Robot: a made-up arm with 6 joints.
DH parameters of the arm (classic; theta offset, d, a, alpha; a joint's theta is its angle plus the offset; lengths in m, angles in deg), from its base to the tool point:
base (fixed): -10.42 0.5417 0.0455 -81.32
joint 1: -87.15 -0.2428 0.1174 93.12
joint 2: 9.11 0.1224 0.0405 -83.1
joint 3: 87.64 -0.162 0.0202 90
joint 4: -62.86 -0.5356 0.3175 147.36
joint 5: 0 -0.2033 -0.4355 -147.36
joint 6: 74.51 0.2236 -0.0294 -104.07
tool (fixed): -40.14 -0.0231 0 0
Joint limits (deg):
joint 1: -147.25..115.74
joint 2: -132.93..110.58
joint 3: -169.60..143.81
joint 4: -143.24..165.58
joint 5: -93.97..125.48
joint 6: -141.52..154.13
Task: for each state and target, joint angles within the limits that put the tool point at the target. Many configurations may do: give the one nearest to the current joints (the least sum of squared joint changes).
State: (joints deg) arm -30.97 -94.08 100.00 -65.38 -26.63 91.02
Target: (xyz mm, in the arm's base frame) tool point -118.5 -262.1 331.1
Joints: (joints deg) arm -45.88 -80.20 111.76 -71.08 -15.83 89.73
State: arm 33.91 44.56 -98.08 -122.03 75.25 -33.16
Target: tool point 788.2 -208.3 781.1
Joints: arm 48.57 73.15 -107.01 -105.56 67.12 -33.70
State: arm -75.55 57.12 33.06 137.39 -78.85 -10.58
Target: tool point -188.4 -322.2 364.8
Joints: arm -115.20 53.70 56.10 141.18 -32.00 -6.59
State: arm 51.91 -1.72 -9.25 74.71 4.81 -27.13
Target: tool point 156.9 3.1 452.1
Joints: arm 46.53 -13.92 -41.05 32.90 44.27 -25.80
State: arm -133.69 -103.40 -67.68 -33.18 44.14 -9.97
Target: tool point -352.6 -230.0 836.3
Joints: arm -138.44 -108.84 -36.72 -34.70 57.55 -11.04
